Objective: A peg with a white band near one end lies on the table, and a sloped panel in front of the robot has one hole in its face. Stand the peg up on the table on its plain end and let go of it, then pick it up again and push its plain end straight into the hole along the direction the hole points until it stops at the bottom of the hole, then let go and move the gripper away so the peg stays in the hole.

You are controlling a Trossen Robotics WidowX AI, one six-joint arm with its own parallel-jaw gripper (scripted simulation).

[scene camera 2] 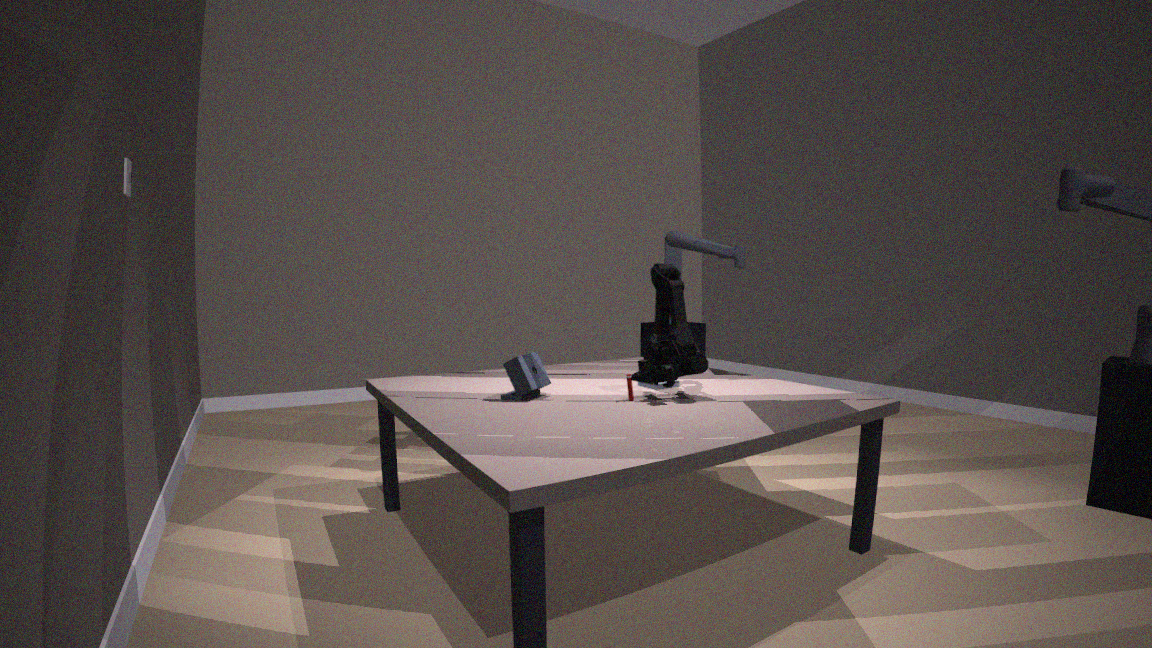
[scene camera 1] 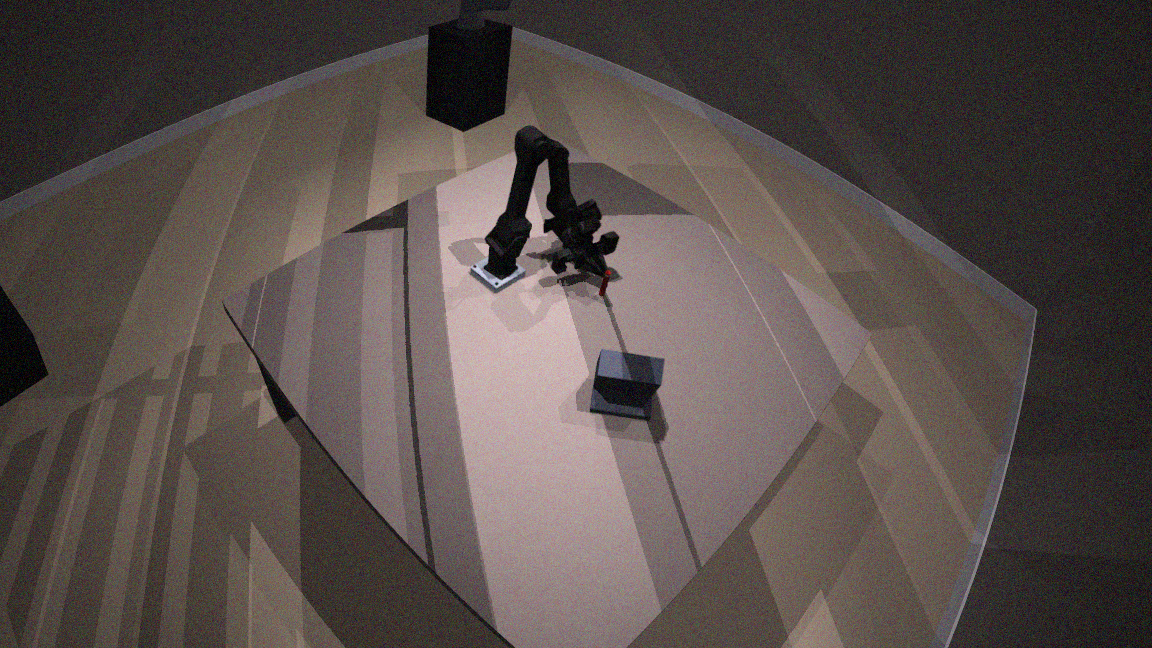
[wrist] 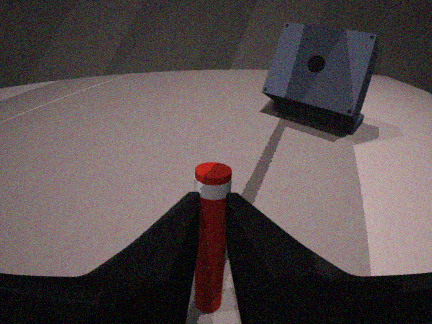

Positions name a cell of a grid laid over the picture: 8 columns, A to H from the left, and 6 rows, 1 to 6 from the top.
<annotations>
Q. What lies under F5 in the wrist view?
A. My gripper.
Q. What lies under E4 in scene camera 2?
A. My gripper.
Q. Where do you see a sloped panel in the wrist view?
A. G2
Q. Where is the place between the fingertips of my gripper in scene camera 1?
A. E3
</annotations>
